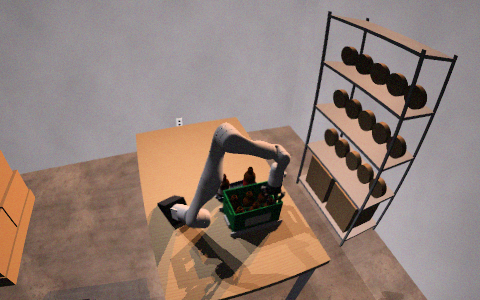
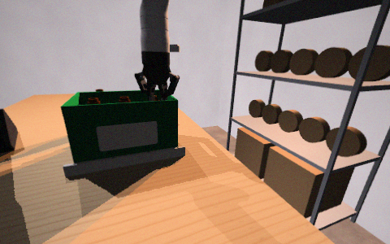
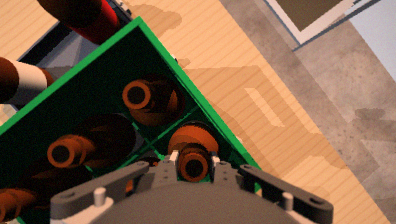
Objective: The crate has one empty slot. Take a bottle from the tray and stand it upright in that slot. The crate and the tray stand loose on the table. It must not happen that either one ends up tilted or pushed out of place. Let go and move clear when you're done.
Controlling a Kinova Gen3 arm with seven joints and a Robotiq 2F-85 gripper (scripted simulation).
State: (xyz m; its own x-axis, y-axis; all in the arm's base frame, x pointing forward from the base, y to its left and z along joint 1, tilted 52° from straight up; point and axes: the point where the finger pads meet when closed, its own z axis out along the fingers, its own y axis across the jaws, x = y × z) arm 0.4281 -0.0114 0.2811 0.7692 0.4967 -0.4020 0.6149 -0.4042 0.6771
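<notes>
Now: the brown bottle 7 cm below my hand. Also, from my hand: green crate 8 cm behind, 6 cm to the left, 8 cm below; then dark tray 4 cm behind, 29 cm to the left, 15 cm below.
</notes>
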